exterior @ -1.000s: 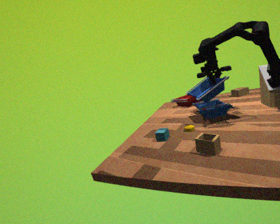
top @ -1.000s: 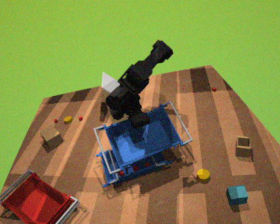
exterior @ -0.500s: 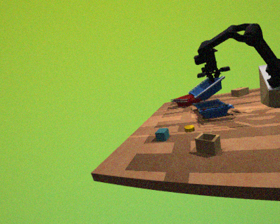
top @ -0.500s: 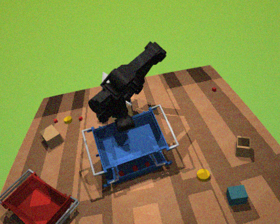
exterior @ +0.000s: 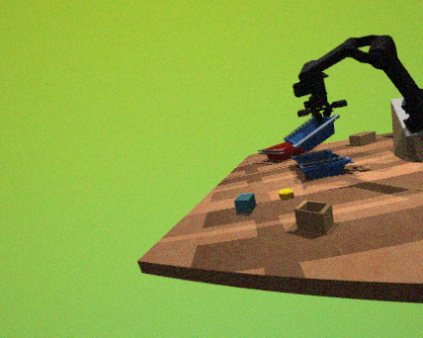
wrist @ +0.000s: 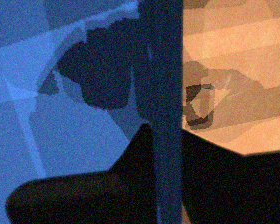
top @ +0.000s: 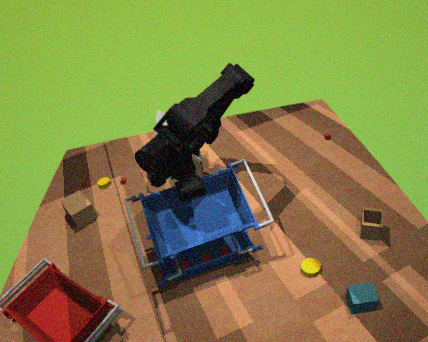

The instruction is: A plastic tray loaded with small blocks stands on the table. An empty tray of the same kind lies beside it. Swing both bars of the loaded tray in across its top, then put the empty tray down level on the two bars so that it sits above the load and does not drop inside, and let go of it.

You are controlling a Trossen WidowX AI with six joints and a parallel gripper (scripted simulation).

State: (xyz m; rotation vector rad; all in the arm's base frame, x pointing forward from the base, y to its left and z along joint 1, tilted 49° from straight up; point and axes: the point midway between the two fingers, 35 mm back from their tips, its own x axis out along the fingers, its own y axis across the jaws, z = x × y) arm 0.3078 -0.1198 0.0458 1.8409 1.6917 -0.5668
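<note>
Right now the blue tray is 70 mm ahead of my gripper tip. The rest, counted from my gripper tip: brown box: 460 mm to the left, 160 mm below, 150 mm ahead; tan block: 400 mm to the right, 290 mm behind, 150 mm below; teal cube: 340 mm ahead, 310 mm to the left, 160 mm below.
</note>
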